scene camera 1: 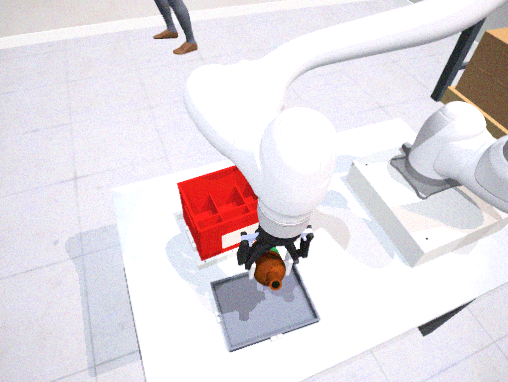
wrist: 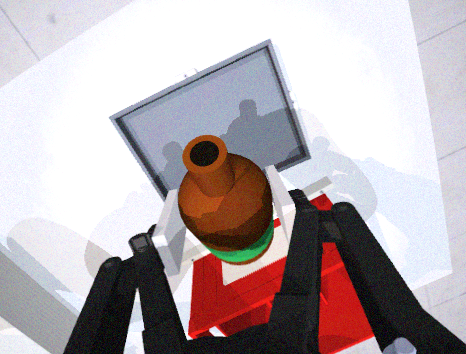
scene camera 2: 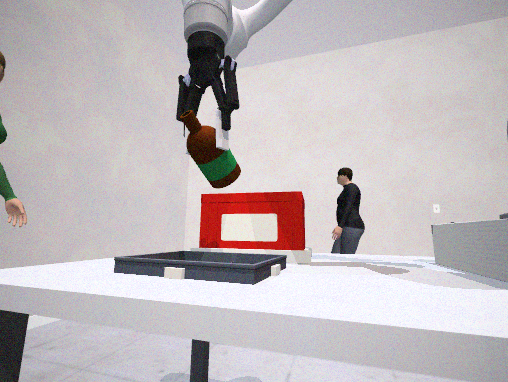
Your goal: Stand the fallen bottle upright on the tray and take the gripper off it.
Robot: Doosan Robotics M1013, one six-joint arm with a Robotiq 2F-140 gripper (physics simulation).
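Places are measured from the arm's base along level axes (x ahead, y left, z up), in metres.
Pixels of known places: gripper, between the fingertips: (scene camera 1: 268, 271) (wrist: 225, 193) (scene camera 2: 206, 151); arm's base, origin of its link: (scene camera 1: 425, 173).
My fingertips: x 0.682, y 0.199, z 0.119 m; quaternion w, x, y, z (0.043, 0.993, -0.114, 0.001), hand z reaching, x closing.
For each thing: its top centre in the pictures, then the offset to it from my fingertips.
- brown bottle, centre of its top: (wrist: 232, 248) (scene camera 1: 270, 254) (scene camera 2: 209, 122) 0.065 m up, 0.001 m back, 0.004 m right
- grey tray, centre of its top: (wrist: 215, 138) (scene camera 2: 209, 255) (scene camera 1: 264, 300) 0.200 m down, 0.010 m back, 0.012 m right
- red divided box, centre of its top: (wrist: 300, 330) (scene camera 1: 233, 191) (scene camera 2: 256, 197) 0.050 m down, 0.019 m back, 0.287 m right
A brown bottle (scene camera 1: 270, 268) (scene camera 2: 204, 144) (wrist: 225, 205) with a green band hangs in the air, tilted, its neck up and its base lower. In the scene camera 2 view the neck leans to the left and the base points down to the right. My gripper (scene camera 1: 270, 267) (scene camera 2: 205, 137) (wrist: 225, 193) is shut on the bottle's body, one pale pad on each side. The bottle is well above the table, apart from the grey tray (scene camera 1: 274, 335) (scene camera 2: 215, 273) (wrist: 290, 100). The tray lies flat on the table. In the wrist view the bottle hides part of the tray's near side.
A red divided box (scene camera 1: 202, 245) (scene camera 2: 252, 202) (wrist: 207, 300) stands behind the tray, close to its back edge. A white raised base (scene camera 1: 395, 227) carries the arm on the right in the scene camera 1 view. A person (scene camera 2: 348, 210) stands beyond the table.
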